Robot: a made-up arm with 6 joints. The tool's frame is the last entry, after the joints. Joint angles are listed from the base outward. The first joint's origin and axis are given. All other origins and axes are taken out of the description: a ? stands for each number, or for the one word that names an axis. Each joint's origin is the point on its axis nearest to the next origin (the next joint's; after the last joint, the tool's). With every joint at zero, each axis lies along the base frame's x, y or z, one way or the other. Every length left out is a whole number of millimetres.
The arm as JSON. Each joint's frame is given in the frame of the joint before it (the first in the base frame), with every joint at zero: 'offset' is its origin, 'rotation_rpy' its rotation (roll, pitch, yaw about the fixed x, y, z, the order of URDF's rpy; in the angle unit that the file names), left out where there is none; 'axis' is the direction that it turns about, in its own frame. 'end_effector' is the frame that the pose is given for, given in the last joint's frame.
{
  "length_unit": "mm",
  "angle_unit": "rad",
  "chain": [
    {
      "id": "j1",
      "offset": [
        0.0,
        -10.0,
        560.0
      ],
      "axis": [
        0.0,
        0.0,
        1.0
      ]
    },
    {
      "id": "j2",
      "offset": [
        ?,
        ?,
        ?
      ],
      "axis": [
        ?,
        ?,
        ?
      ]
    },
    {
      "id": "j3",
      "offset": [
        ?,
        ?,
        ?
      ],
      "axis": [
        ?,
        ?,
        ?
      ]
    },
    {
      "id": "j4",
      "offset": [
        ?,
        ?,
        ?
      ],
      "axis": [
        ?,
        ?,
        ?
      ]
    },
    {
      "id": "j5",
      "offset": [
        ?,
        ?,
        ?
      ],
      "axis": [
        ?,
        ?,
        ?
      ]
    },
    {
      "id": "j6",
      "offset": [
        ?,
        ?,
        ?
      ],
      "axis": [
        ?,
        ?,
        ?
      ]
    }
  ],
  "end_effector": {
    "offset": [
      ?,
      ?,
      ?
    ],
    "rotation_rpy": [
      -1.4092,
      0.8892,
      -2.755
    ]
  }
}
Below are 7 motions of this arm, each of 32 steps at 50 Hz.
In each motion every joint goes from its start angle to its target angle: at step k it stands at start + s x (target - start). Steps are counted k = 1, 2, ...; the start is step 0. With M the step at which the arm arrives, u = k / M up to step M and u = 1 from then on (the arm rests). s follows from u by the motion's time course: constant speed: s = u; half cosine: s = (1 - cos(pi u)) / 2; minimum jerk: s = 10 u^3 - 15 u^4 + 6 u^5.
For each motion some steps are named. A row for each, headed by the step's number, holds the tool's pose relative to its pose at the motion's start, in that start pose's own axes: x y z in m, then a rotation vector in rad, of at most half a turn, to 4 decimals.
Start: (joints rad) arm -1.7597 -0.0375 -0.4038 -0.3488 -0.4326 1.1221
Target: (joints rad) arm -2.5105 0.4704 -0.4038 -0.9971 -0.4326 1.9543
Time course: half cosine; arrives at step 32
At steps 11, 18, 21, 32:
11: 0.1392 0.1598 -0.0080 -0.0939 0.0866 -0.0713
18: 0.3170 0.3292 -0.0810 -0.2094 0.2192 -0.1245
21: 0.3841 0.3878 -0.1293 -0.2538 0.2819 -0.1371
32: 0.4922 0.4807 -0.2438 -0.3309 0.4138 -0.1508

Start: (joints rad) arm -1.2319 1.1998 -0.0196 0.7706 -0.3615 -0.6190
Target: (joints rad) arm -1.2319 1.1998 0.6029 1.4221 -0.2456 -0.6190
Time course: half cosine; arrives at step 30
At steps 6, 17, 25, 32:
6: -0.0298 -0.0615 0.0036 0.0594 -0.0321 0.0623
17: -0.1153 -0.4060 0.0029 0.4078 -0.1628 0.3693
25: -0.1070 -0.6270 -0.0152 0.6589 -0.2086 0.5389
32: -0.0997 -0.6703 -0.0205 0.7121 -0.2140 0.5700

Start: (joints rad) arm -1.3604 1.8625 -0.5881 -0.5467 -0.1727 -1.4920
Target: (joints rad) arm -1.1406 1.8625 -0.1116 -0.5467 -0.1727 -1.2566
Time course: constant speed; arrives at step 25
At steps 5, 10, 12, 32:
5: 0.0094 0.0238 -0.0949 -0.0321 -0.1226 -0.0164
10: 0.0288 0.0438 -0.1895 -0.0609 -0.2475 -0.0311
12: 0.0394 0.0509 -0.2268 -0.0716 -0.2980 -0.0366
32: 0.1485 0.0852 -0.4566 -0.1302 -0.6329 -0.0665

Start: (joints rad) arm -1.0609 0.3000 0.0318 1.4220 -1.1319 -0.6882
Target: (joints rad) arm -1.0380 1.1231 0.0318 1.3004 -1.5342 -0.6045
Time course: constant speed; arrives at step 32
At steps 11, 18, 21, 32:
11: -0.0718 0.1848 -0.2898 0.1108 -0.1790 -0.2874
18: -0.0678 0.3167 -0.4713 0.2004 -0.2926 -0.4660
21: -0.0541 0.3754 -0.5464 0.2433 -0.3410 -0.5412
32: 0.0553 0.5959 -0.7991 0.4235 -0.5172 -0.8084

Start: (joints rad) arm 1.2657 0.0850 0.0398 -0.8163 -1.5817 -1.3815
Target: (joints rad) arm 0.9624 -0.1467 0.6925 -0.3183 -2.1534 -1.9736
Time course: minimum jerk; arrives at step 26
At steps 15, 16, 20, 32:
15: 0.6295 -0.2388 -0.0084 -0.2177 0.0129 0.4548
16: 0.6982 -0.2531 0.0142 -0.2608 0.0192 0.5068
20: 0.9058 -0.2782 0.1100 -0.4195 0.0441 0.6641
32: 0.9866 -0.2790 0.1591 -0.4950 0.0564 0.7249

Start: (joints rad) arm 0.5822 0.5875 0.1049 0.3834 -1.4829 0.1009
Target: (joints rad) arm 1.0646 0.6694 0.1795 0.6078 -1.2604 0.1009
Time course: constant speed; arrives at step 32
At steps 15, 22, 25, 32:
15: -0.0383 -0.0938 -0.2703 0.3181 -0.0611 0.0850
22: -0.0466 -0.1171 -0.4050 0.4654 -0.0977 0.1303
25: -0.0482 -0.1228 -0.4638 0.5282 -0.1150 0.1507
32: -0.0474 -0.1260 -0.6025 0.6739 -0.1590 0.2004

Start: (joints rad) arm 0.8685 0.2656 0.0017 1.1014 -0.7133 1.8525
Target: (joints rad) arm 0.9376 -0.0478 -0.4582 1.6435 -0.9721 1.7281
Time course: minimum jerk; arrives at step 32
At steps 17, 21, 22, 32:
17: -0.0174 -0.1430 0.0060 -0.0332 -0.2545 -0.1549
21: -0.0337 -0.2027 0.0068 -0.0469 -0.3410 -0.2301
22: -0.0379 -0.2156 0.0067 -0.0498 -0.3582 -0.2470
32: -0.0568 -0.2672 0.0059 -0.0610 -0.4229 -0.3172

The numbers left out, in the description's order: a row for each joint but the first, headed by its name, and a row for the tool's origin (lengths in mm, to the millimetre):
j2: xyz -20.0 20.0 0.0, axis 0.0 1.0 0.0
j3: xyz 10.0 0.0 530.0, axis 0.0 -1.0 0.0
j4: xyz 990.0 0.0 -10.0, axis -1.0 0.0 0.0
j5: xyz 0.0 -210.0 0.0, axis 0.0 -1.0 0.0
j6: xyz -20.0 0.0 -20.0, axis -1.0 0.0 0.0
tool: xyz 0.0 -10.0 10.0

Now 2 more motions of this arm.
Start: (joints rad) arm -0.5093 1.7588 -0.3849 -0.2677 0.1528 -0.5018
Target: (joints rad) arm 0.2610 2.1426 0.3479 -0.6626 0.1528 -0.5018
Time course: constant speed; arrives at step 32
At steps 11, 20, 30, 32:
11: -0.1399 0.0076 -0.0733 0.0907 -0.1155 0.1362
20: -0.2325 0.0332 -0.1485 0.1415 -0.2313 0.2289
30: -0.3099 0.0837 -0.2369 0.1764 -0.3773 0.3045
32: -0.3221 0.0966 -0.2541 0.1810 -0.4081 0.3156

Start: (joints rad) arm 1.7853 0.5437 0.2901 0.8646 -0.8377 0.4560
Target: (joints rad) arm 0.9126 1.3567 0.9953 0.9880 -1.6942 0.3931
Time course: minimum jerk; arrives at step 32
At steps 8, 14, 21, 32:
8: -0.0001 0.1108 0.0433 -0.1059 0.0286 -0.1320
14: 0.0412 0.4395 0.1128 -0.4106 0.0991 -0.4771
21: 0.1944 0.9175 0.0647 -0.8746 0.1732 -0.9250
32: 0.3221 1.1711 -0.0485 -1.1627 0.1973 -1.1645

